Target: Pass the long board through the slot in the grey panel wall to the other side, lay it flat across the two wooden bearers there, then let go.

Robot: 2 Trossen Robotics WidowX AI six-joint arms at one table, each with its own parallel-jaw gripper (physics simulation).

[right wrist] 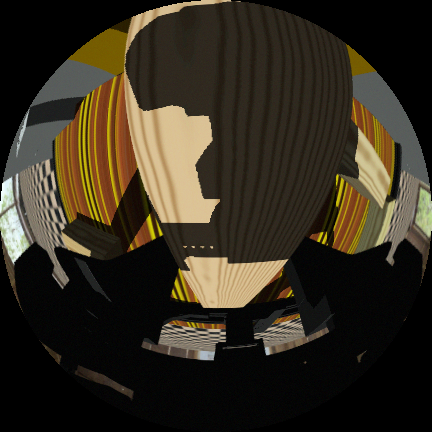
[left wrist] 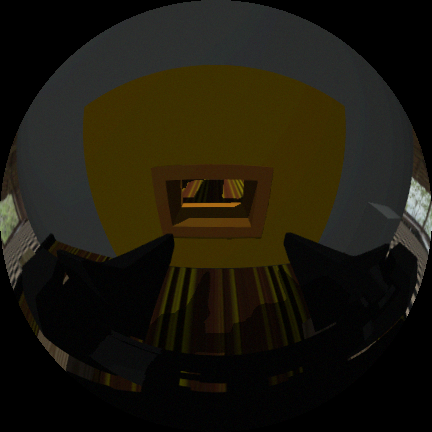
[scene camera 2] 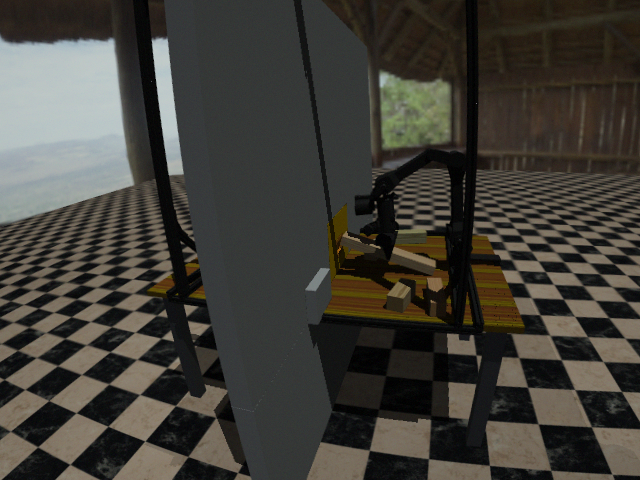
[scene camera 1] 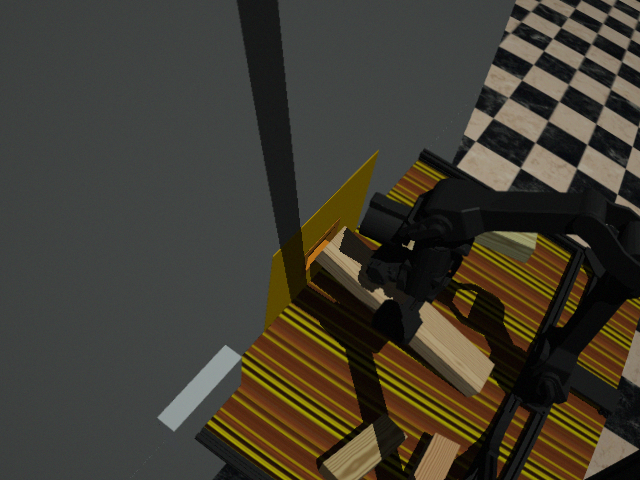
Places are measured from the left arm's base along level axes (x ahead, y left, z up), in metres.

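Pixels of known places: left gripper, fingertip midpoint: (left wrist: 230, 239); right gripper, fingertip midpoint: (right wrist: 230, 232) (scene camera 2: 389, 256); right arm's base at its link origin: (right wrist: 238, 317) (scene camera 1: 535, 392).
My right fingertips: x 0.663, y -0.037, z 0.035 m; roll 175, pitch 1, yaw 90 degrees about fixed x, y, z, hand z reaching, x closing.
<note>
Behind a point stands the place of what it marks.
The long pale board (scene camera 1: 452, 348) @(y -0.040, x 0.748, z 0.037 m) (scene camera 2: 413, 259) @(y -0.063, x 0.748, z 0.038 m) (right wrist: 175, 165) slopes up toward the grey wall (scene camera 1: 129, 155) @(y -0.378, x 0.483, z 0.522 m) (scene camera 2: 258, 206) @(y -0.619, x 0.482, z 0.359 m) (left wrist: 215, 30). Its raised end is close to the orange-framed slot (scene camera 1: 316, 254) (left wrist: 212, 172) @(y -0.037, x 0.430, z 0.093 m) in the yellow patch (scene camera 1: 354, 196) @(y 0.050, x 0.484, z 0.119 m) (scene camera 2: 339, 222) @(y -0.022, x 0.483, z 0.148 m) (left wrist: 215, 120) @(y -0.039, x 0.431, z 0.134 m). My right gripper (scene camera 1: 391, 295) (scene camera 2: 385, 245) @(y -0.037, x 0.663, z 0.035 m) (right wrist: 230, 232) @(y -0.037, x 0.663, z 0.035 m) is shut on the board around its middle. My left gripper (left wrist: 230, 239) @(y -0.050, x 0.402, z 0.052 m) is open and empty, facing the slot from the other side. In the left wrist view striped table shows through the slot, and no board shows in it. The two bearers cannot be made out.
On the right arm's side, a light wood block (scene camera 1: 359, 454) @(y -0.270, x 0.721, z 0.028 m) (scene camera 2: 399, 297) @(y -0.319, x 0.723, z 0.028 m) and a reddish block (scene camera 1: 438, 457) @(y -0.206, x 0.820, z 0.025 m) (scene camera 2: 434, 286) @(y -0.233, x 0.820, z 0.025 m) stand apart from the board. A pale green block (scene camera 1: 509, 243) @(y 0.250, x 0.741, z 0.015 m) (scene camera 2: 410, 237) @(y 0.246, x 0.722, z 0.009 m) lies behind the arm. A pale grey block (scene camera 1: 201, 387) @(y -0.342, x 0.499, z 0.081 m) (scene camera 2: 317, 294) @(y -0.399, x 0.511, z 0.062 m) juts from the wall.
</note>
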